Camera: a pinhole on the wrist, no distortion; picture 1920 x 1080 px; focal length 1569.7 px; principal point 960.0 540.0 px. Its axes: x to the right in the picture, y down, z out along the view. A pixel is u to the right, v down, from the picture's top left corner.
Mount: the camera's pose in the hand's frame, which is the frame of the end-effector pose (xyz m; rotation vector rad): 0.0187 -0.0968 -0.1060 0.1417 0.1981 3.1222
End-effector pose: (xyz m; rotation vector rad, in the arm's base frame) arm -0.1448 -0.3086 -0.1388 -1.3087 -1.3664 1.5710
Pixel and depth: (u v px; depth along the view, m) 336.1 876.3 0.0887
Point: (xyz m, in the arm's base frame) -0.1563 -0.2217 -0.0520
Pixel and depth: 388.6 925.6 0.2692
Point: -0.3513 -0.1956 -0.0569
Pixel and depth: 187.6 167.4 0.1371
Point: -0.1960 -0.2119 -0.1180
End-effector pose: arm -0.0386 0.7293 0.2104 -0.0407 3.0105 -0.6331
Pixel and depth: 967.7 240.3 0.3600
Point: -0.0720 0.6458 -0.0194
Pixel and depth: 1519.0 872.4 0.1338
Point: -0.0182 0.6181 0.2236
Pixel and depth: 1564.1 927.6 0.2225
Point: 0.0183 0.5679 0.1450
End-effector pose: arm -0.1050 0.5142 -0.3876 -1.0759 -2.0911 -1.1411
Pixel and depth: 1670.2 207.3 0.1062
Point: -0.1447 0.4870 -0.4289
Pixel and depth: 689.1 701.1 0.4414
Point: -0.2740 0.8207 -0.4945
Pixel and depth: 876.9 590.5 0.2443
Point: -0.2054 0.6270 -0.4496
